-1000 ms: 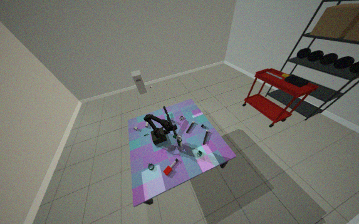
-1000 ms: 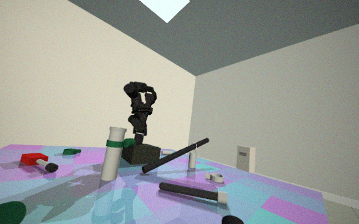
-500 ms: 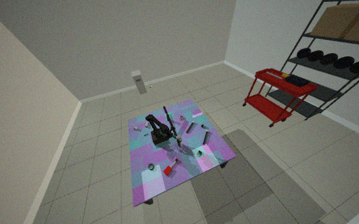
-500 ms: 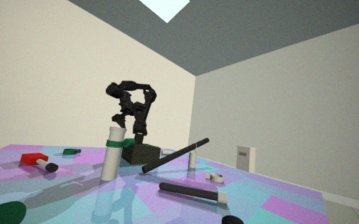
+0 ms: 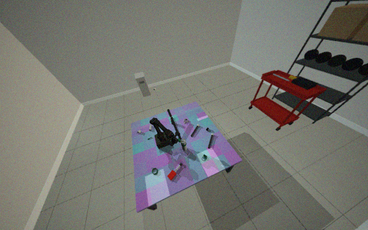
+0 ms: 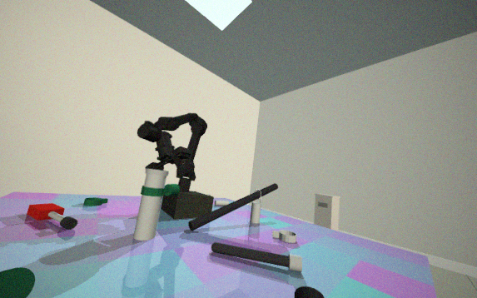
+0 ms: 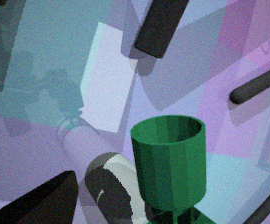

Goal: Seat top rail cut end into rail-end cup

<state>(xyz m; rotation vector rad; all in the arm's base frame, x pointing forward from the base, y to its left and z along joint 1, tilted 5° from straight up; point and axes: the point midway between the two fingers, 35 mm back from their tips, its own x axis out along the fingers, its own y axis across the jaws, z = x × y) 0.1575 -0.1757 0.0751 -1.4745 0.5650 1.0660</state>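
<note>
Right now my gripper tip is 20 mm short of the green rail-end cup, 20 mm to the left of it and 30 mm above it. The rest, counted from my gripper tip: small post 110 mm ahead, 430 mm to the left, 60 mm below; then white clamp 320 mm ahead, 340 mm to the left, 160 mm below; then green brace band 30 mm ahead, 50 mm to the right, 30 mm below.
</note>
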